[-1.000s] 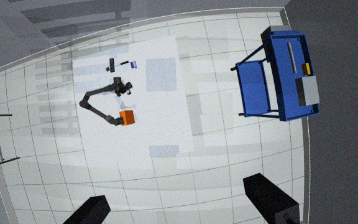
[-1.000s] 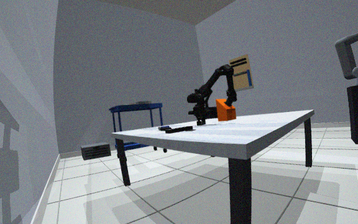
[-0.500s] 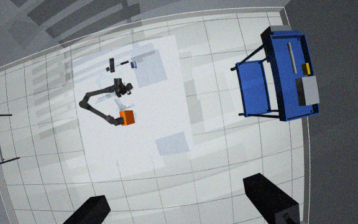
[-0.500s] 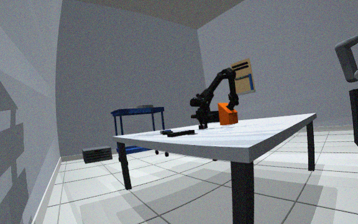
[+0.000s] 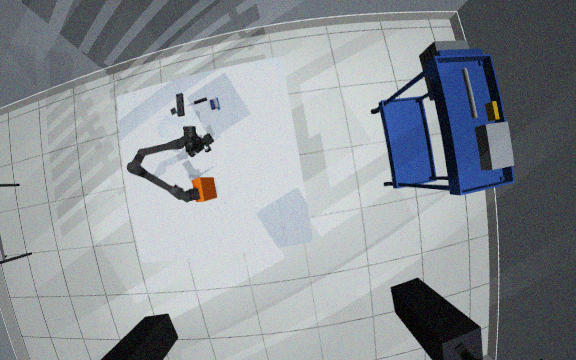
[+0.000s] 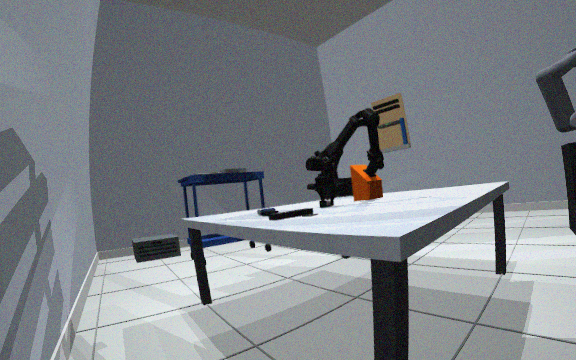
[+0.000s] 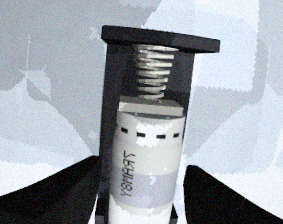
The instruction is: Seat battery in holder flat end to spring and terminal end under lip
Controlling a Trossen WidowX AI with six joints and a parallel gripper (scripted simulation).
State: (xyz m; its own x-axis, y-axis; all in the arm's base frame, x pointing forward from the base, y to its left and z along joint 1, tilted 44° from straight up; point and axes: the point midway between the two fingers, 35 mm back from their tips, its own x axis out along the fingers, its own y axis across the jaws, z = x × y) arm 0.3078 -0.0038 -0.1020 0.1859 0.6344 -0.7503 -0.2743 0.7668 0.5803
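The grey battery is 10 mm above my gripper tip.
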